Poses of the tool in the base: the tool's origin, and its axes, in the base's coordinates. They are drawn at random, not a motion.
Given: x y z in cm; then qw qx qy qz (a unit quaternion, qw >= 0).
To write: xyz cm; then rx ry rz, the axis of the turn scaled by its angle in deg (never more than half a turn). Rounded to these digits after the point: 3 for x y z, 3 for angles.
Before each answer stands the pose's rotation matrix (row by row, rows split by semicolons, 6 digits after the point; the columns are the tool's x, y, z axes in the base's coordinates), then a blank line. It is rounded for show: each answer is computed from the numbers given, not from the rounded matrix.
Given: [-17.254, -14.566, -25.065, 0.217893, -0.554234, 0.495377, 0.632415]
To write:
-0.290694 -0.824707 -0.485134; -0.273512 -0.414248 0.868095; -0.916890 0.385040 -0.105148

[-17.254, -14.566, -25.065, -87.924, 78.587, 100.327]
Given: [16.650, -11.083, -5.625, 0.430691, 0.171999, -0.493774, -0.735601]
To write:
-0.569843 0.463776 -0.678373; -0.803491 -0.141385 0.578284; 0.172283 0.874598 0.453207

[16.650, -11.083, -5.625, 24.581, -70.566, -105.126]
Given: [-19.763, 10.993, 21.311, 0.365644, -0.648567, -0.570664, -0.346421]
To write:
0.108670 0.993562 0.032035; 0.486894 -0.081294 0.869670; 0.866675 -0.078909 -0.492594

[-19.763, 10.993, 21.311, -95.538, -84.062, -51.030]
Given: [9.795, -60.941, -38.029, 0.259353, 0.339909, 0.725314, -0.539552]
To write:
-0.634395 0.772951 0.009428; 0.213213 0.186690 -0.959003; -0.743023 -0.606377 -0.283239

[9.795, -60.941, -38.029, 52.771, 112.604, -83.765]
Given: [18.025, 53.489, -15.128, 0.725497, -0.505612, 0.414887, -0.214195]
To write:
0.563979 -0.108748 0.818598; -0.730339 0.396954 0.555906; -0.385399 -0.911373 0.144451

[18.025, 53.489, -15.128, -63.900, 52.434, -27.070]
